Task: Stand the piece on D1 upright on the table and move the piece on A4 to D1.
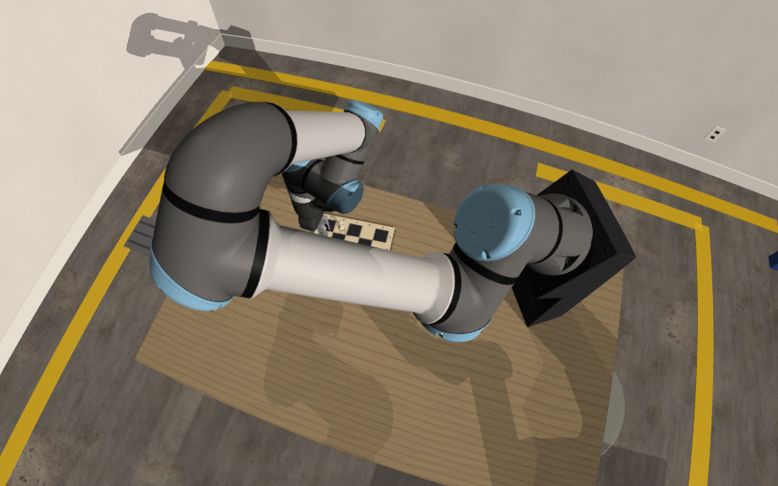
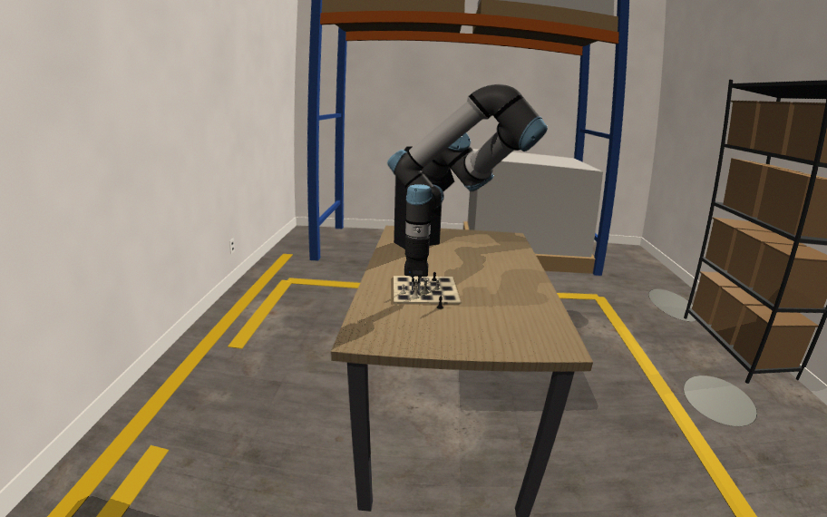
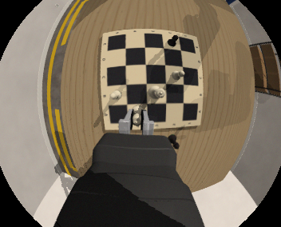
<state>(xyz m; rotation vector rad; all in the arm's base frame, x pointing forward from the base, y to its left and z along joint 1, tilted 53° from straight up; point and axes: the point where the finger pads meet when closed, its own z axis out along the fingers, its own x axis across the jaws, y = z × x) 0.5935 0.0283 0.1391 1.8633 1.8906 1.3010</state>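
My gripper is now 8 cm past the chessboard, 1 cm to the right of it and 5 cm above it.
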